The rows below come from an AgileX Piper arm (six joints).
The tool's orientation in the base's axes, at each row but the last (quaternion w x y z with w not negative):
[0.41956 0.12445 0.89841 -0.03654]
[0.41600 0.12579 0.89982 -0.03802]
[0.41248 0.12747 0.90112 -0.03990]
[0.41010 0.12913 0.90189 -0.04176]
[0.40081 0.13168 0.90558 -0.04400]
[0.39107 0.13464 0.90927 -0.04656]
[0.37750 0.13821 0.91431 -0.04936]
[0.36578 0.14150 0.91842 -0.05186]
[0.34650 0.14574 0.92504 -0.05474]
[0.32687 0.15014 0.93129 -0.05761]
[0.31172 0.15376 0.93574 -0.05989]
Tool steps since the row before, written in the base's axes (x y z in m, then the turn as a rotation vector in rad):
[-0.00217 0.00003 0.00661 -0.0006 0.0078 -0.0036]
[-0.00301 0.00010 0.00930 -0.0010 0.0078 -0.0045]
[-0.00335 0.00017 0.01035 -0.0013 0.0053 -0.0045]
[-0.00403 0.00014 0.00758 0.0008 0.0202 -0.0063]
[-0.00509 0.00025 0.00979 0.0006 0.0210 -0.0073]
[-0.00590 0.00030 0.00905 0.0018 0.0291 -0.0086]
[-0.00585 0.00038 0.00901 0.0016 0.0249 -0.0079]
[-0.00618 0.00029 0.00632 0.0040 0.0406 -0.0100]
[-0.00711 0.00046 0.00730 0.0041 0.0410 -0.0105]
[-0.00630 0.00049 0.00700 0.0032 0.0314 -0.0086]
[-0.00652 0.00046 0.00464 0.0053 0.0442 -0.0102]
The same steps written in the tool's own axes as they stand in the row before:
[-0.00370 -0.00027 -0.00589 0.0046 0.0072 0.0005]
[-0.00516 -0.00034 -0.00830 0.0056 0.0071 0.0008]
[-0.00566 -0.00037 -0.00928 0.0052 0.0046 0.0011]
[-0.00312 -0.00071 -0.00797 0.0082 0.0195 0.0011]
[-0.00389 -0.00090 -0.01029 0.0093 0.0202 0.0015]
[-0.00261 -0.00118 -0.01042 0.0111 0.0282 0.0017]
[-0.00230 -0.00121 -0.01043 0.0098 0.0242 0.0018]
[0.00000 -0.00151 -0.00871 0.0131 0.0399 0.0018]
[0.00041 -0.00175 -0.01004 0.0135 0.0403 0.0022]
[0.00041 -0.00160 -0.00928 0.0106 0.0309 0.0021]
[0.00227 -0.00176 -0.00748 0.0132 0.0437 0.0019]

